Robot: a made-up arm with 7 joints.
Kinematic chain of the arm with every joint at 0, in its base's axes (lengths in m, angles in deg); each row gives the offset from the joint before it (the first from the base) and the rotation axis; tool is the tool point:
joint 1: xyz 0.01 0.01 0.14 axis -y
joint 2: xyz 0 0.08 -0.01 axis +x
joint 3: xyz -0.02 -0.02 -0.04 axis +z
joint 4: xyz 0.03 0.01 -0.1 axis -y
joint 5: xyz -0.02 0 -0.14 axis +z
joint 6: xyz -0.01 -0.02 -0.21 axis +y
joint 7: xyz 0.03 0 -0.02 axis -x
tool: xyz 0 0 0
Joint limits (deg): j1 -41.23..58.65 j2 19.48..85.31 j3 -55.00..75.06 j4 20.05..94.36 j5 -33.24..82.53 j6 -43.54..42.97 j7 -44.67..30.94
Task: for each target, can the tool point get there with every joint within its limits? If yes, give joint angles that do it. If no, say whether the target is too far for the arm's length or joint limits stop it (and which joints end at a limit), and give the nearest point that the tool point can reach.
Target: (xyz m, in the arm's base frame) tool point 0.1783 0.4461 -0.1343
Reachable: yes | joints 4.68 35.43 44.46 32.31 1.89 -33.66 5.70
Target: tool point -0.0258 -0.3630 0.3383
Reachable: no: joint limits stop it (at a limit: joint 1, joint 2, joint 3, joint 4) | nearest point 0.2996 -0.1884 0.2011 | short by 0.394 m
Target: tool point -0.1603 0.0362 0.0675
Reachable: no: joint limits stop it (at a limit: joint 1, joint 3, joint 4, joint 6) | nearest point -0.0811 -0.0248 -0.2383 | short by 0.322 m
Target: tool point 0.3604 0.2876 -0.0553
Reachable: yes | joints -8.15 51.13 5.81 75.02 34.94 20.96 10.69
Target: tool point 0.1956 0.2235 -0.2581
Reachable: yes | joints -21.25 57.53 -27.99 67.76 61.30 -9.02 15.94
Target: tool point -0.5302 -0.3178 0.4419
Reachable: no: too far | nearest point -0.2530 0.2235 0.3767 | short by 0.612 m
